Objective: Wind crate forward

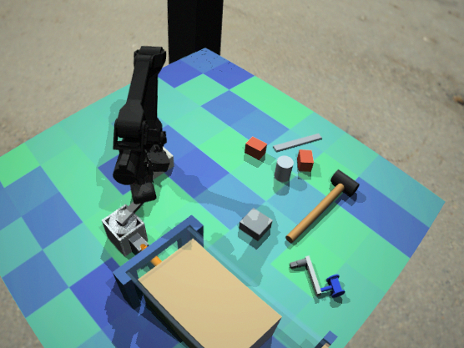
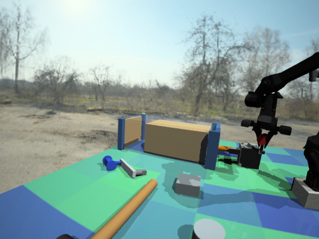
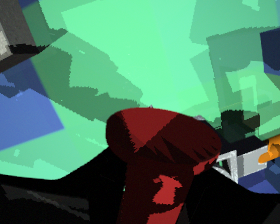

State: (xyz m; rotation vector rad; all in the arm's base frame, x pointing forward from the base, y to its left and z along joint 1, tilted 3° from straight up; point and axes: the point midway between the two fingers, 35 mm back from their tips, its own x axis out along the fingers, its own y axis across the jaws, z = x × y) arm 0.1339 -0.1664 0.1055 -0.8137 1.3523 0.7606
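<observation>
Right now my gripper tip is 40 mm to the left of the red-knobbed crank, 10 mm short of it and 10 mm above it. Round my gripper tip: grey winch: 110 mm to the right, 80 mm below; red knob: 20 mm above; blue frame: 170 mm ahead, 110 mm to the right, 10 mm below.
</observation>
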